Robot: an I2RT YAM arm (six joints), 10 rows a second.
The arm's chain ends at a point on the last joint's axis. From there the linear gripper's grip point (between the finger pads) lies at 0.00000 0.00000 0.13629 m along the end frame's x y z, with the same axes.
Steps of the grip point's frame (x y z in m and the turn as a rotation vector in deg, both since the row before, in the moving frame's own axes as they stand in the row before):
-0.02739, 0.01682, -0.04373, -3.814, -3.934, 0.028
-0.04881, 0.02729, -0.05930, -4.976, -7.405, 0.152
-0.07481, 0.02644, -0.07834, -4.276, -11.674, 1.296
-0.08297, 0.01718, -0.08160, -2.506, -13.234, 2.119
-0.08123, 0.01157, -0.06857, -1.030, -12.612, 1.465
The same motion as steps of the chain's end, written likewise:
-0.01804, 0.00776, -0.04311, -3.814, -3.934, 0.028
-0.03125, 0.01552, -0.05765, -4.976, -7.405, 0.152
-0.04715, 0.01666, -0.07514, -4.276, -11.674, 1.296
-0.05168, 0.01185, -0.07785, -2.506, -13.234, 2.119
-0.05145, 0.00952, -0.06526, -1.030, -12.612, 1.465

